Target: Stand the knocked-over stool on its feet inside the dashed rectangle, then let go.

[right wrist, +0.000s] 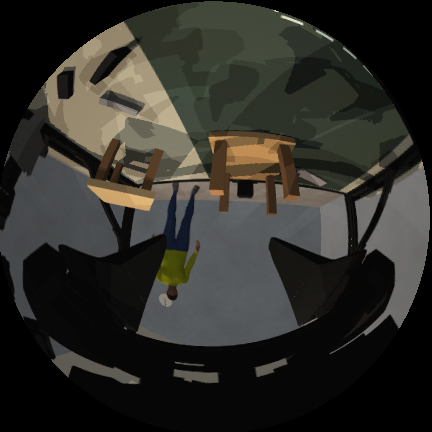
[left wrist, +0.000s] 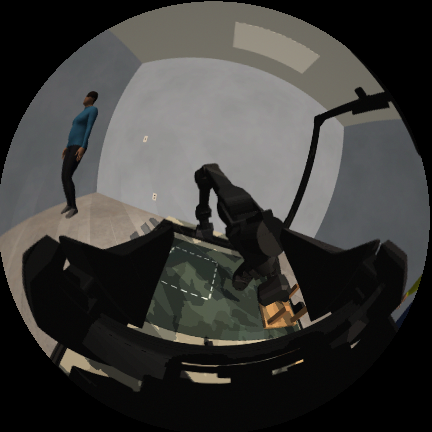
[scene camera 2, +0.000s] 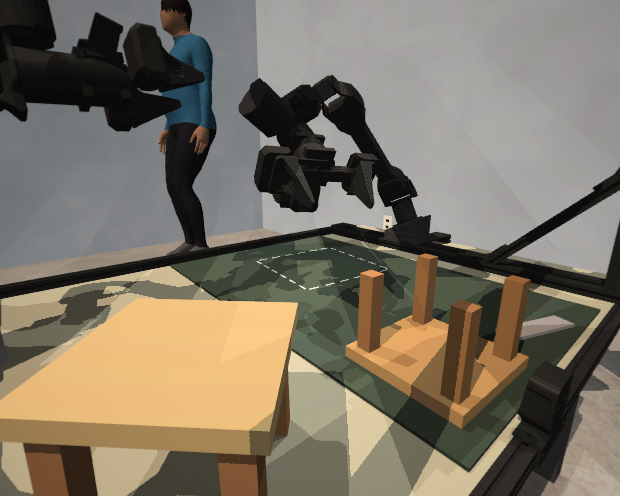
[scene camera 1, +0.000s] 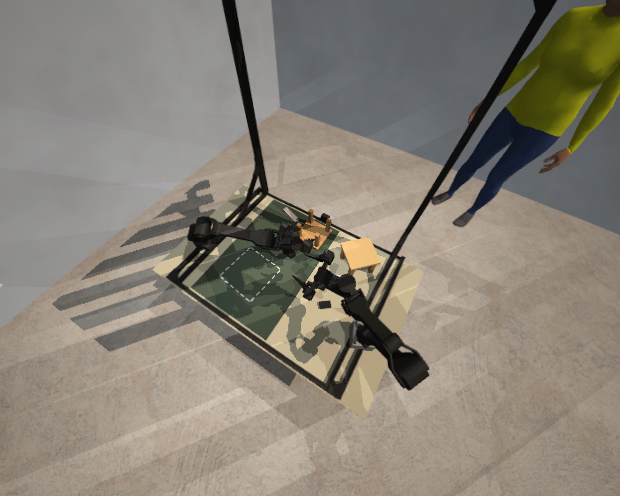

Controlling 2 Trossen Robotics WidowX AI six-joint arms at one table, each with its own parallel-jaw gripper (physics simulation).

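Frame: origin at the left arm's base, x ahead, y left, z up, level; centimetres.
Seen in the pictures: left gripper, fingertip midpoint: (left wrist: 229, 232) (scene camera 2: 191, 91) (scene camera 1: 298, 264); right gripper, fingertip midpoint: (right wrist: 219, 241) (scene camera 2: 343, 206) (scene camera 1: 307, 234); left arm's base, link origin: (scene camera 1: 365, 333); right arm's base, link origin: (left wrist: 204, 226) (scene camera 2: 407, 222).
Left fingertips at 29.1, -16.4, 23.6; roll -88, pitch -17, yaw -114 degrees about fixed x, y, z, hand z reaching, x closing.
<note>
Offsets run from my left fingertips to a thing's top centre, as dx, dy, dz.
The knocked-over stool @(-2.8, -37.7, -22.6) (scene camera 1: 321, 236) (scene camera 2: 403, 346) (left wrist: 280, 317) (right wrist: 250, 150) is orange-brown and lies upside down, its seat flat on the green mat and four legs up, outside the dashed rectangle (scene camera 1: 250, 301) (scene camera 2: 310, 289) (left wrist: 209, 299) (right wrist: 324, 35). My right gripper (scene camera 1: 313, 243) (scene camera 2: 342, 206) (right wrist: 219, 241) is open and empty, above the table on the rectangle's side of the stool, not touching it. My left gripper (scene camera 1: 299, 287) (scene camera 2: 191, 92) is open and empty, raised over the table, apart from the stool. The right arm hides part of the stool in the left wrist view.
A second stool @(-27.2, -21.5, -22.1) (scene camera 1: 360, 253) (scene camera 2: 155, 362) (right wrist: 122, 194) with a light top stands upright beside the green mat. A pale wedge @(+12.1, -50.6, -33.4) (scene camera 2: 548, 326) (right wrist: 311, 177) lies beyond the upturned stool. A black block @(-12.3, +2.6, -32.9) (scene camera 1: 324, 304) (right wrist: 66, 83) and a grey bar @(-12.0, -11.2, -32.9) (right wrist: 121, 102) lie off the mat. Black rails edge the table.
</note>
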